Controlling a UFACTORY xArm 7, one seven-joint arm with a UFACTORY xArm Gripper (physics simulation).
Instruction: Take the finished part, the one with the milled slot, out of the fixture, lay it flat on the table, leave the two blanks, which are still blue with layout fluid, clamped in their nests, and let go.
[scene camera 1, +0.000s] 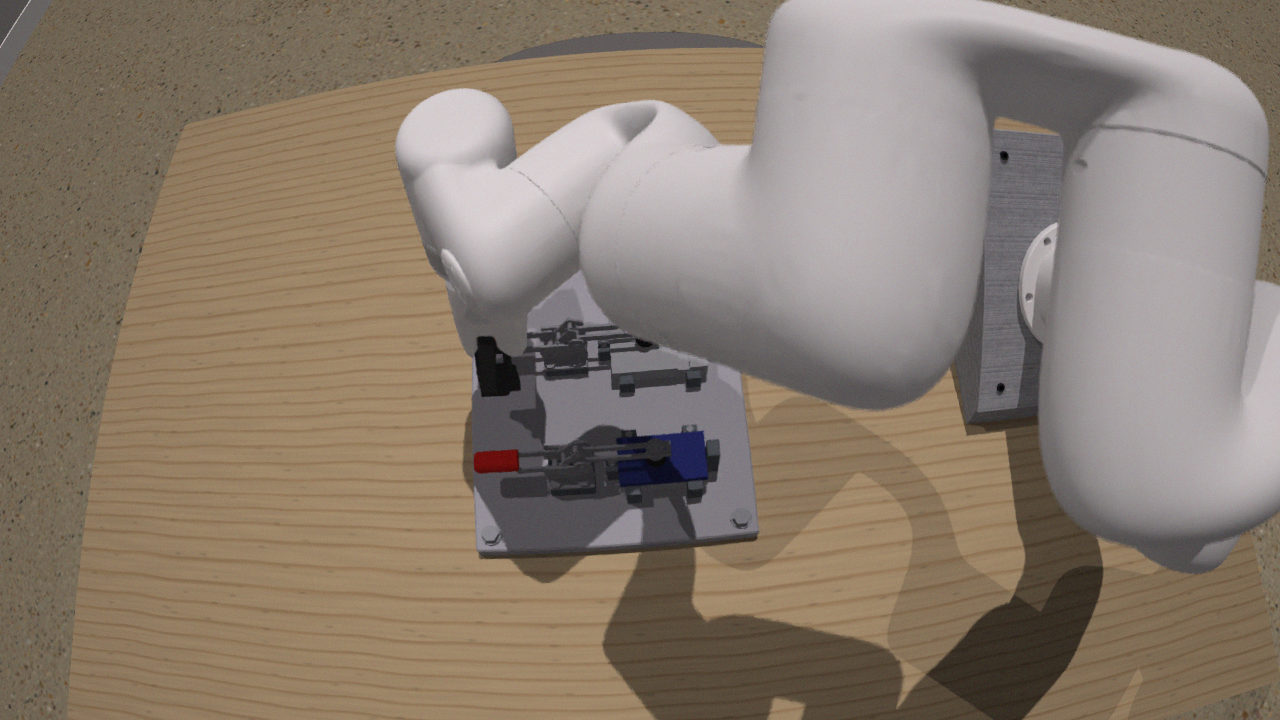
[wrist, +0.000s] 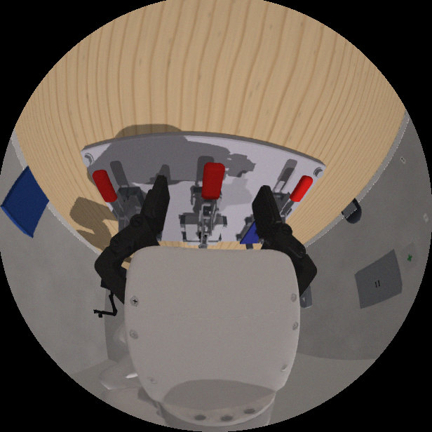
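The finished part is bare grey and sits in the middle nest of the fixture plate, with its clamp arm reaching over it; its slot cannot be made out. The middle clamp's red handle stands between my spread fingers in the wrist view, untouched as far as I can see. My gripper is open and empty, at the plate's handle side. One blue blank is under its clamp in an outer nest. The other blank is hidden by the arm and a finger.
Red handles of the outer clamps stand on both sides, one near the blue blank and one at the left. My arm covers the far side of the plate in the scene view. The wooden table surrounds the plate.
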